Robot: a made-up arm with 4 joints.
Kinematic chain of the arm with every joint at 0, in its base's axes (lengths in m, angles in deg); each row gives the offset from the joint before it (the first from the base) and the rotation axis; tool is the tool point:
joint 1: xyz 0 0 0.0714 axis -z
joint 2: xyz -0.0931 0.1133 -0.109 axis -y
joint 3: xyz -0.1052 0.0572 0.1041 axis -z
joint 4: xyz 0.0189 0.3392 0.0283 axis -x
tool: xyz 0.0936 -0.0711 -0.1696
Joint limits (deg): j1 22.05..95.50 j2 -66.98..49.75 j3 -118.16..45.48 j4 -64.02..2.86
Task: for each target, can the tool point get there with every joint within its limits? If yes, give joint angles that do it. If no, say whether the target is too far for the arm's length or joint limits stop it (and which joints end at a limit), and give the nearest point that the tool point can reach.
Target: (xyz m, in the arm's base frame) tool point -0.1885 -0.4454 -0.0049
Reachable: no: joint limits stop it (at a limit: joint 1, joint 3) | nearest point 0.2728 -0.1061 -0.0274 | short by 0.573 m
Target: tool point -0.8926 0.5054 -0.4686
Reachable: no: too far | nearest point -0.5158 0.3721 -0.2823 | short by 0.441 m
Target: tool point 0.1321 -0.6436 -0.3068
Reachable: no: joint limits stop it (at a limit: joint 1, joint 3, joint 4) | nearest point 0.3931 -0.2286 -0.1433 | short by 0.517 m
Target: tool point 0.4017 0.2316 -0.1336
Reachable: yes | joints 52.02 -17.38 28.46 -38.55
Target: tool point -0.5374 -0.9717 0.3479
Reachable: no: too far | nearest point -0.2761 0.1683 0.4795 | short by 1.177 m
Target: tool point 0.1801 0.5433 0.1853
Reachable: yes | joints 74.67 -36.82 -84.25 -25.55
